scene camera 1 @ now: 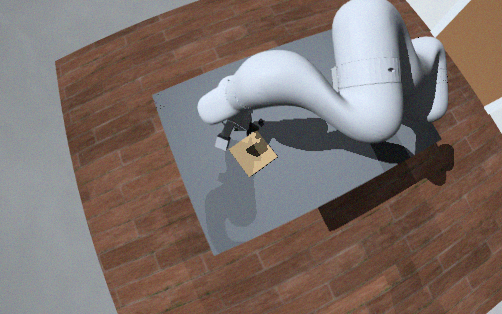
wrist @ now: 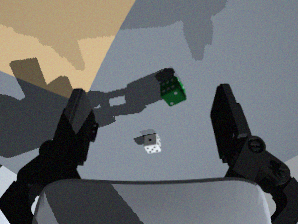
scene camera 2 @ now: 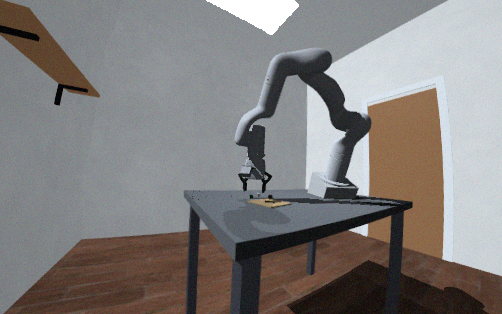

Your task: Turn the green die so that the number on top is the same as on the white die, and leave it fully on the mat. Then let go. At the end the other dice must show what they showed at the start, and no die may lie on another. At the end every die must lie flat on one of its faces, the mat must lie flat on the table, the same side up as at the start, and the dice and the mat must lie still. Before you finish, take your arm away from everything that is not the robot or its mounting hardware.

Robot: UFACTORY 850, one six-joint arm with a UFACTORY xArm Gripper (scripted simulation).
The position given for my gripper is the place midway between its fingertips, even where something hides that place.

I see my gripper [wrist: 151,100] and a mat [scene camera 1: 252,153].
